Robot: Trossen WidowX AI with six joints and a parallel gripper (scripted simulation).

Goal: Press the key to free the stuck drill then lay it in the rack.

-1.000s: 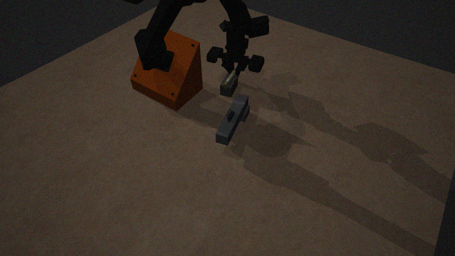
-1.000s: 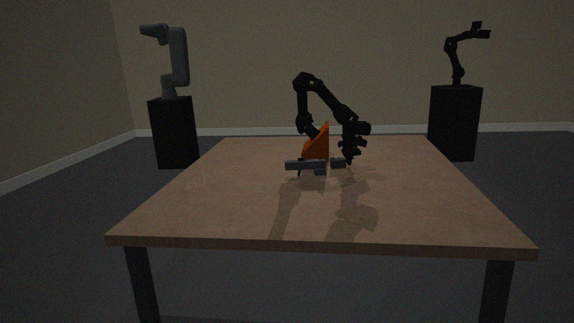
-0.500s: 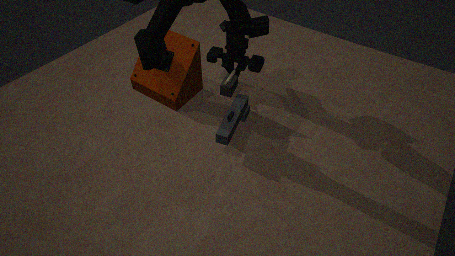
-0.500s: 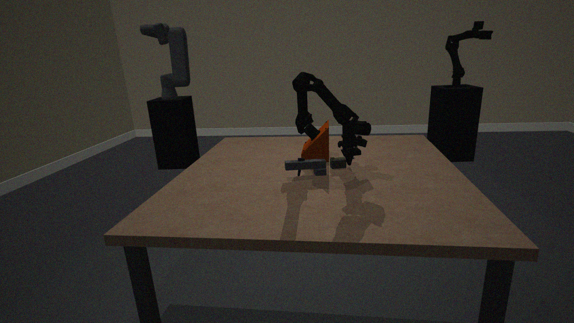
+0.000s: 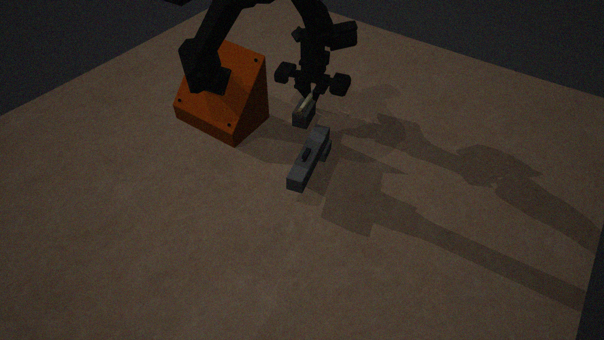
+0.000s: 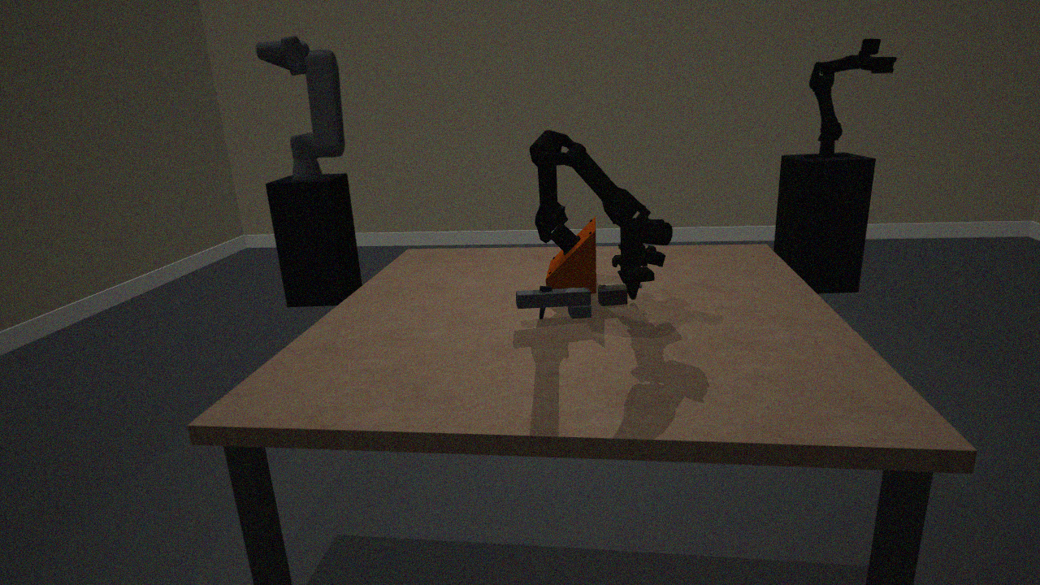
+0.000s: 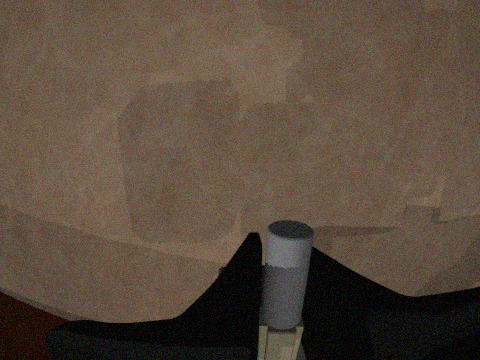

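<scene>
Now: gripper tip 4 cm to the left of the drill and 4 cm below it. Round my gripper tip: dark key 23 cm to the right, 11 cm ahead, 4 cm above; then rack 5 cm to the right, 1 cm ahead, 1 cm above; then grey-blue block 21 cm to the right, 11 cm ahead, 4 cm above.
</scene>
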